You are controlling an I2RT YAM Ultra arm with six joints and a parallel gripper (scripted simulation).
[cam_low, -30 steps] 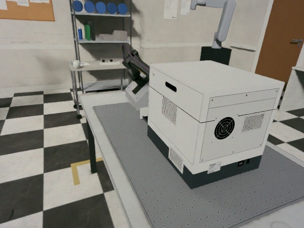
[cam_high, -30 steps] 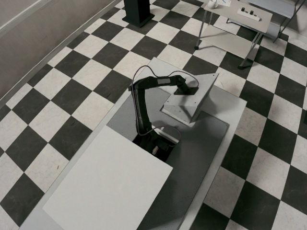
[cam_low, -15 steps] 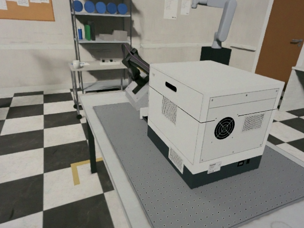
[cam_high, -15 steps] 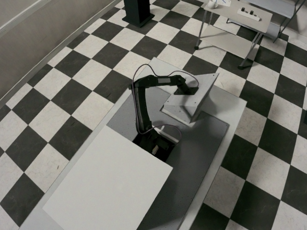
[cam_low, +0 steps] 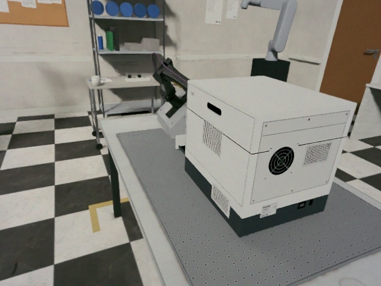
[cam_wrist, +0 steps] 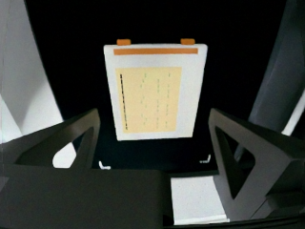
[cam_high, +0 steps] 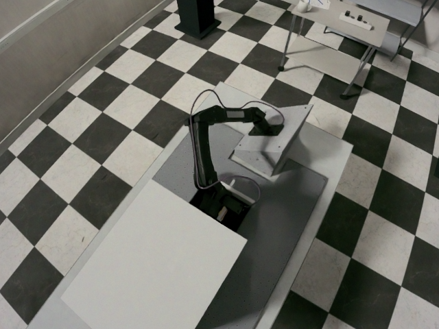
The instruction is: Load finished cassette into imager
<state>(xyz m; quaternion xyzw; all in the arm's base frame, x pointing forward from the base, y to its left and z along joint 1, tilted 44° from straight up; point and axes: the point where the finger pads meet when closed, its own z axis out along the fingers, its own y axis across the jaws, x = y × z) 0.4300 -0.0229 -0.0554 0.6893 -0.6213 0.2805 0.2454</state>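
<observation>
The drawer lies 2 cm below my hand and 1 cm ahead of it. Round my hand: finished cassette 4 cm below.
</observation>
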